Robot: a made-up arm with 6 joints.
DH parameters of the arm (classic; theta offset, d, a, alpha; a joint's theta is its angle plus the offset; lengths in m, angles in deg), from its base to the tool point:
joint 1: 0 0.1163 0 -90
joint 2: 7.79 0 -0.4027 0
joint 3: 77.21 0 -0.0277 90
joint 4: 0 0.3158 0 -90
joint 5: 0 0 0.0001 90
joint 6: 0 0.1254 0 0
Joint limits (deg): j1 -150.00..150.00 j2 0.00..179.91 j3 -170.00..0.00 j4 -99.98..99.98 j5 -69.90..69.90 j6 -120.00..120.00
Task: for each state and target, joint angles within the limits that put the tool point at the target. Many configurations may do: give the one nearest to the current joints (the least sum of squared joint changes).
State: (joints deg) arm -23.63 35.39 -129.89 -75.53 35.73 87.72
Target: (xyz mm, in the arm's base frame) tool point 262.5 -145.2 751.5
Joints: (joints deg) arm -15.61 74.70 -103.63 -70.74 35.73 87.72
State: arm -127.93 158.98 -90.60 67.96 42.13 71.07
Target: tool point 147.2 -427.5 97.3
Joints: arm -83.96 122.76 -60.00 63.83 64.21 71.07
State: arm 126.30 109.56 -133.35 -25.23 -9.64 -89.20
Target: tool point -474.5 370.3 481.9
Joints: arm 141.98 105.58 -96.31 -25.32 -0.66 -89.20
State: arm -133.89 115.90 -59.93 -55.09 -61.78 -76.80
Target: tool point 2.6 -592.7 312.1
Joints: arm -98.54 116.33 -76.61 -54.65 -62.33 -76.80
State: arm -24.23 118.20 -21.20 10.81 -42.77 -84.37
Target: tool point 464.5 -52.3 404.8
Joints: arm -5.16 91.77 -54.29 6.15 -50.19 -84.37
